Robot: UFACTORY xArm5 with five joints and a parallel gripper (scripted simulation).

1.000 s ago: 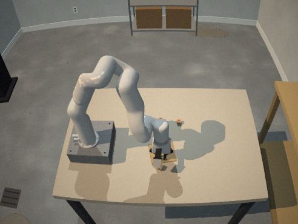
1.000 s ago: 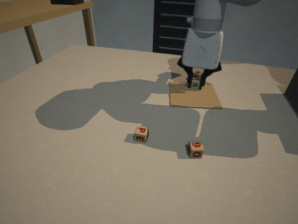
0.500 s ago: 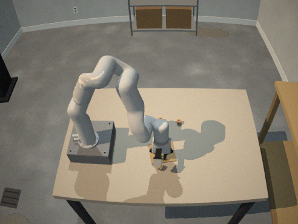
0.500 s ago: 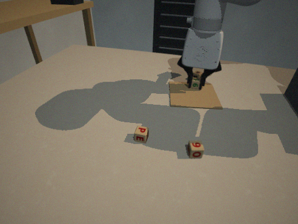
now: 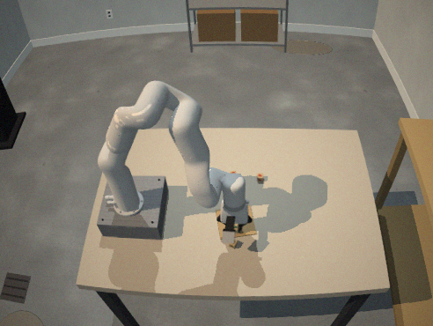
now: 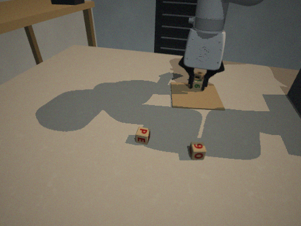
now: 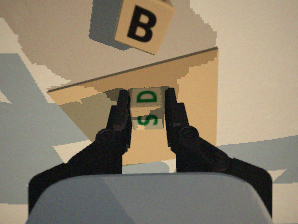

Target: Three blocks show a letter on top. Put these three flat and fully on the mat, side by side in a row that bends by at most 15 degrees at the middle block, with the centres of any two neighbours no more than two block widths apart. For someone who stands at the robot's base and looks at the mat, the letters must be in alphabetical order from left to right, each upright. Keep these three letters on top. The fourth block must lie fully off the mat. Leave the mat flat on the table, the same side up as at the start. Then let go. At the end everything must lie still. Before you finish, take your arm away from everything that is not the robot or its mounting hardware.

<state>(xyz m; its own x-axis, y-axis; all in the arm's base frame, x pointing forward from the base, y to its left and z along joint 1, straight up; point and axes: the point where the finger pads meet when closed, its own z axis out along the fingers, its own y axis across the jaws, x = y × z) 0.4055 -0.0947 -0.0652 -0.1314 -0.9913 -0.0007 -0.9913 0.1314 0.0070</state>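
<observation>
The green-marked block is 1 cm below my hand. From my hand the other things lie so: tan mat (1 cm ahead, 4 cm to the left, 2 cm below); red-marked block (1 cm ahead, 27 cm to the left, 1 cm below).
</observation>
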